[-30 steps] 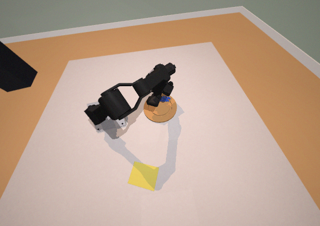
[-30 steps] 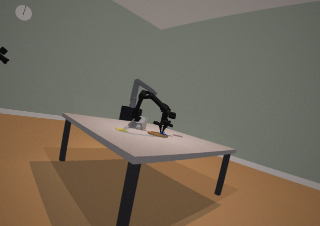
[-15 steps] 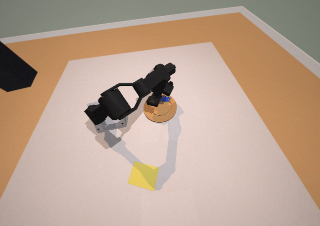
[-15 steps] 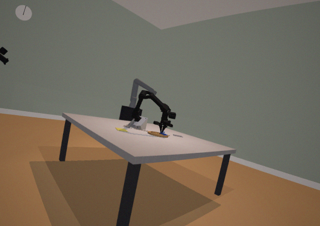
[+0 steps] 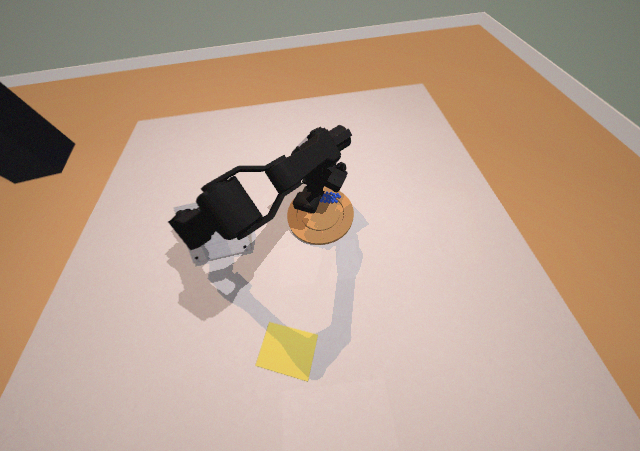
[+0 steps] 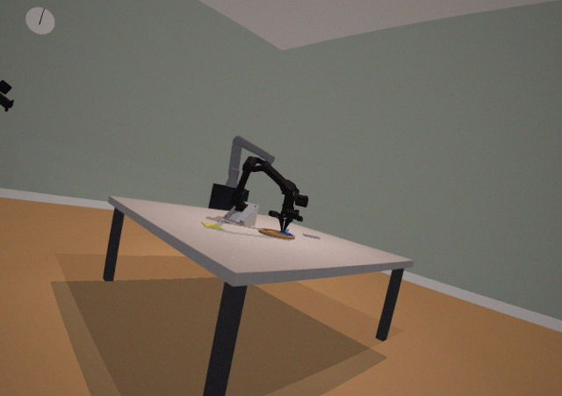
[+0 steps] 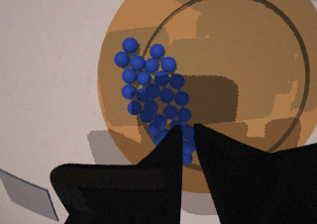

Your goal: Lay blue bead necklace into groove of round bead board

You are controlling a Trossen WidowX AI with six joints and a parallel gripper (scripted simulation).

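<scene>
My gripper tip is now 1 cm past the round bead board, 4 cm to the left of it and 1 cm above it. The rest, counted from my gripper tip: yellow square patch (17 cm behind, 37 cm to the right, 2 cm below); then flat grey tile (3 cm ahead, 27 cm to the left, 2 cm below); then light blue cube (9 cm behind, 16 cm to the left, 1 cm below).
</scene>
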